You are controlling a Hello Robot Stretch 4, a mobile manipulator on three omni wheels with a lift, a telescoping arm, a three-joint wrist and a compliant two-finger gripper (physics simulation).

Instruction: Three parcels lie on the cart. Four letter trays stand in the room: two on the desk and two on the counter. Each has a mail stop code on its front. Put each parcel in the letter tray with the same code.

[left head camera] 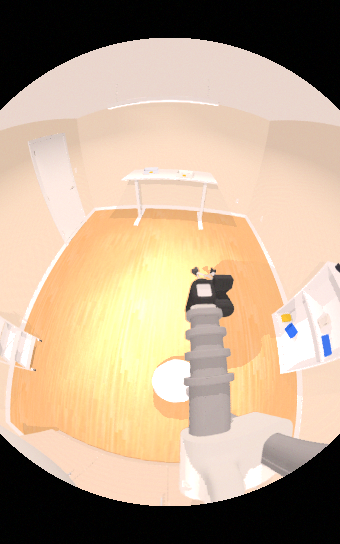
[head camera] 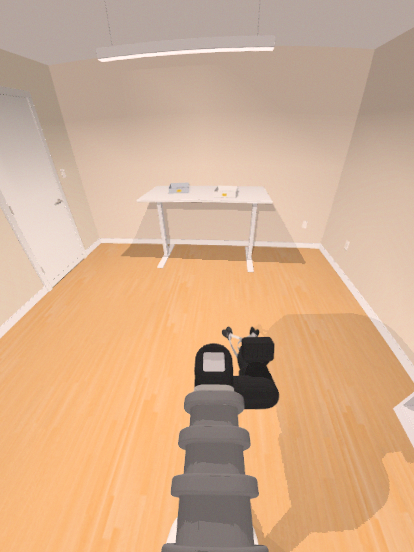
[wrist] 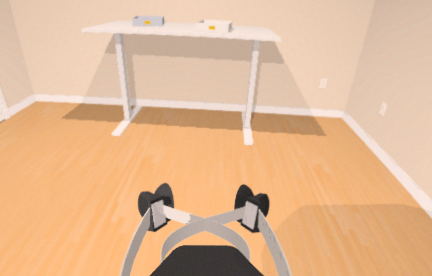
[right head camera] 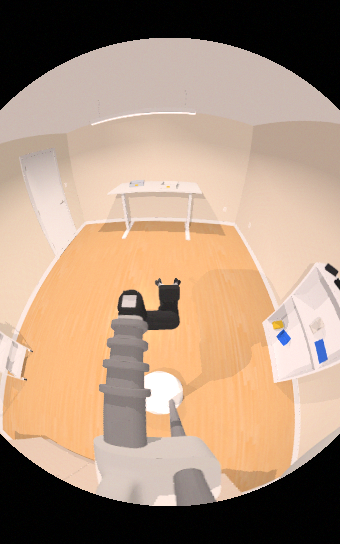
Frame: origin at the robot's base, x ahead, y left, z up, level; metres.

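Seen in the pictures: gripper, fingertip midpoint: [left head camera: 202,269] [head camera: 239,329] [wrist: 204,198] [right head camera: 167,279]; robot's base, link origin: [left head camera: 174,379] [right head camera: 159,391].
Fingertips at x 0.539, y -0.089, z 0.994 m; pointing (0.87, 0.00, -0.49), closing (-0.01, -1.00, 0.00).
Note:
Offsets run from my fingertips to a thing's top centre. "*": to the spot under its first point. Level surfaces: height alone.
A grey-blue letter tray [head camera: 179,188] [left head camera: 151,171] [right head camera: 136,183] [wrist: 148,21] stands on the left part of the white desk {0.071 m down} [head camera: 202,194] [left head camera: 167,176] [right head camera: 152,189] [wrist: 180,30]. A white letter tray [head camera: 227,192] [left head camera: 186,174] [right head camera: 169,185] [wrist: 217,26] stands to its right. Both have yellow labels in front, too small to read. My gripper [head camera: 240,332] [left head camera: 204,271] [right head camera: 168,282] [wrist: 204,198] is open and empty, over the floor well short of the desk. A white cart [left head camera: 25,348] [right head camera: 17,356] is partly cut off at the left edge; no parcel can be made out on it. The counter does not show.
A white shelf unit {* 0.568 m back, 1.406 m right, 0.916 m down} [left head camera: 297,356] [right head camera: 287,367] with blue and yellow items stands at the right wall; its corner {* 0.011 m ahead, 1.202 m right, 0.948 m down} [head camera: 406,417] shows in the head camera. A white round object [left head camera: 172,381] [right head camera: 162,392] is low beside my arm. A closed door [head camera: 37,185] is in the left wall.

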